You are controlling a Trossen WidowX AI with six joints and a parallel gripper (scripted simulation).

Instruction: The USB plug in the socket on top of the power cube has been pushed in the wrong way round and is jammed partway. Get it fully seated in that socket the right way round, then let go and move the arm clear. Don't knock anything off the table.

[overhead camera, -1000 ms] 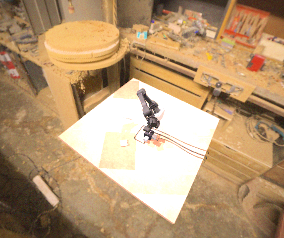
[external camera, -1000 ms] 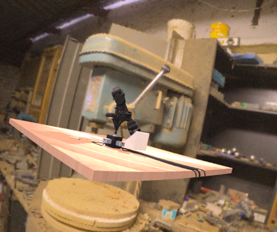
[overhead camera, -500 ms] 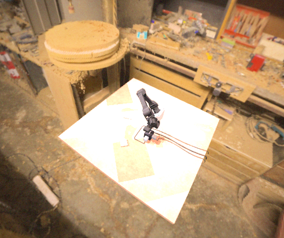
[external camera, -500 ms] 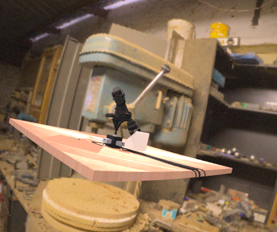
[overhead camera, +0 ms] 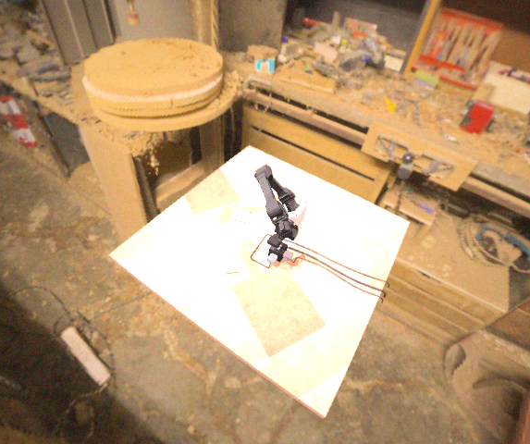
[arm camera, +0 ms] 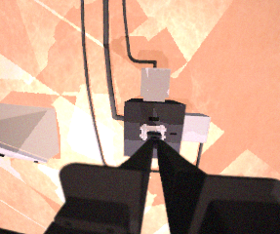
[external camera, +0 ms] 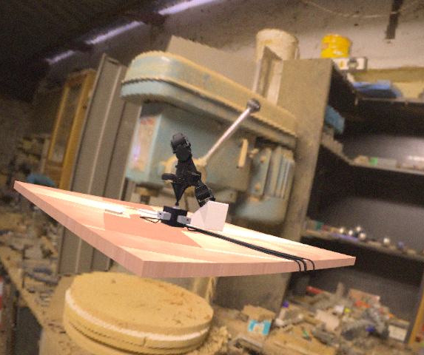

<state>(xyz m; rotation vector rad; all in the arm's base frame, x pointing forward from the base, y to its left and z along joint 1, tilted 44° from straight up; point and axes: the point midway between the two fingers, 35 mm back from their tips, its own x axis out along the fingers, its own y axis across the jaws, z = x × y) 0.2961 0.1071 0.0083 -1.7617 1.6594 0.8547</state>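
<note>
My gripper tip is 20 mm above the dark USB plug. The rest, counted from my gripper tip: pale flat piece (210 mm ahead, 160 mm to the right, 110 mm below).
</note>
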